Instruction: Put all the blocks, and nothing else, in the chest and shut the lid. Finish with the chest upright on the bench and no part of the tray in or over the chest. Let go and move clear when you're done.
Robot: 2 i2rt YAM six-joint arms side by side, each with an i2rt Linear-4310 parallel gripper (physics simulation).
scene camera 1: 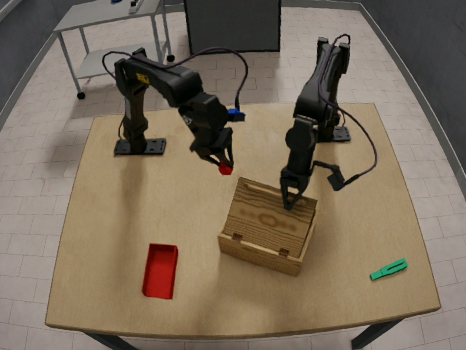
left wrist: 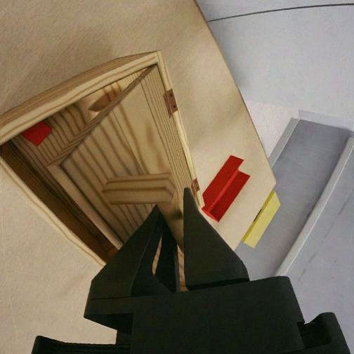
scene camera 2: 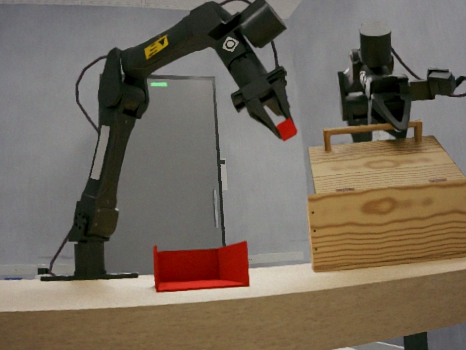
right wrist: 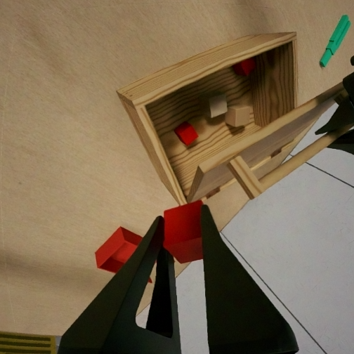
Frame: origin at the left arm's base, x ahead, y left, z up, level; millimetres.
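Seen in the pictures: left gripper, between the fingertips: (scene camera 1: 287,209) (scene camera 2: 402,134); right gripper, between the fingertips: (scene camera 1: 228,166) (scene camera 2: 288,134); left arm's base, origin of its link: (scene camera 1: 324,135); right arm's base, origin of its link: (scene camera 1: 139,147) (scene camera 2: 90,279).
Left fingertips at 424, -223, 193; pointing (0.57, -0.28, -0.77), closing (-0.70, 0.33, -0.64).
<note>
Offsets run from my left fingertips to a thing's top centre, as dx, dy, dz. Level surfaces: height alone.
The wooden chest {-22, -35, +26} (scene camera 1: 260,254) (scene camera 2: 385,232) (right wrist: 200,67) stands upright with its lid (scene camera 1: 270,220) (scene camera 2: 370,162) (left wrist: 125,150) (right wrist: 280,135) partly raised. In the right wrist view it holds a red block (right wrist: 186,133), another red block (right wrist: 245,66), a whitish block (right wrist: 217,105) and a tan block (right wrist: 238,115). My left gripper (scene camera 1: 288,206) (scene camera 2: 400,134) (left wrist: 178,195) is shut, empty, at the lid's handle {-34, -29, +24} (scene camera 2: 372,128) (left wrist: 137,189) (right wrist: 300,157). My right gripper (scene camera 1: 226,166) (scene camera 2: 282,131) (right wrist: 184,216) is shut on a red block {-115, -142, +52} (scene camera 1: 226,169) (scene camera 2: 287,129) (right wrist: 183,232), in the air beside the chest.
The red tray {+67, -351, -153} (scene camera 1: 160,275) (scene camera 2: 187,265) (left wrist: 225,192) (right wrist: 107,250) lies left of the chest in scene camera 1, with no block visible in it. A green clothespin-shaped thing {+137, +315, -181} (scene camera 1: 382,273) (right wrist: 334,42) lies on the bench {dz -193} (scene camera 1: 110,220) to the chest's right.
</note>
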